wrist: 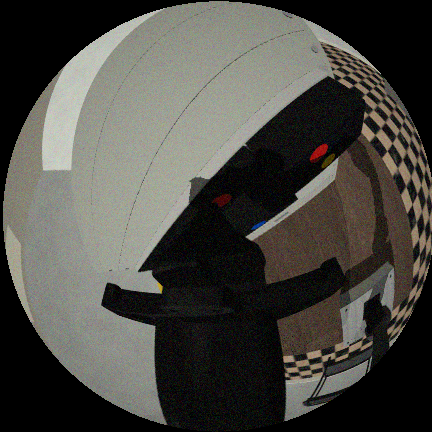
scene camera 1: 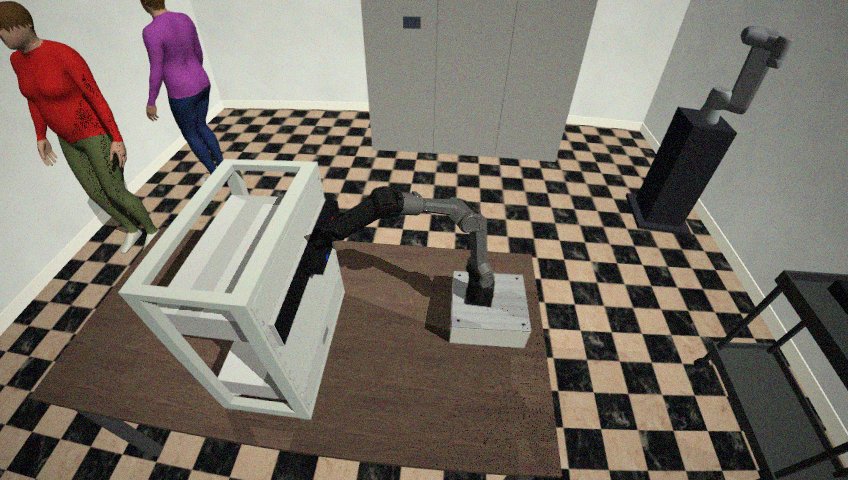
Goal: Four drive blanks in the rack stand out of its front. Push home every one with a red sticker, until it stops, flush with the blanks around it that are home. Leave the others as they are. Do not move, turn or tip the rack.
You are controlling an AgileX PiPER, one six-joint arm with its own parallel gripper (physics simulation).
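Observation:
The white rack (scene camera 1: 248,299) (wrist: 165,90) stands on the table, its dark row of blanks facing the arm. In the wrist view, a red sticker (wrist: 319,153) is at the upper right beside a yellow sticker (wrist: 328,160). Another red sticker (wrist: 222,200) is near the middle, by the fingertips, with a blue sticker (wrist: 258,225) to its lower right. A sliver of yellow sticker (wrist: 161,288) shows beside the gripper body. My gripper (scene camera 1: 319,239) (wrist: 210,212) is shut and empty, its tips close to the blanks' front. Dark shading hides contact and exactly how far each blank stands out.
The arm's white base block (scene camera 1: 490,336) stands on the brown table (scene camera 1: 416,392). Two people, in a red top (scene camera 1: 56,89) and a purple top (scene camera 1: 175,53), are behind the rack. A second arm on a black pedestal (scene camera 1: 684,169) and a dark cart (scene camera 1: 755,362) are to the right.

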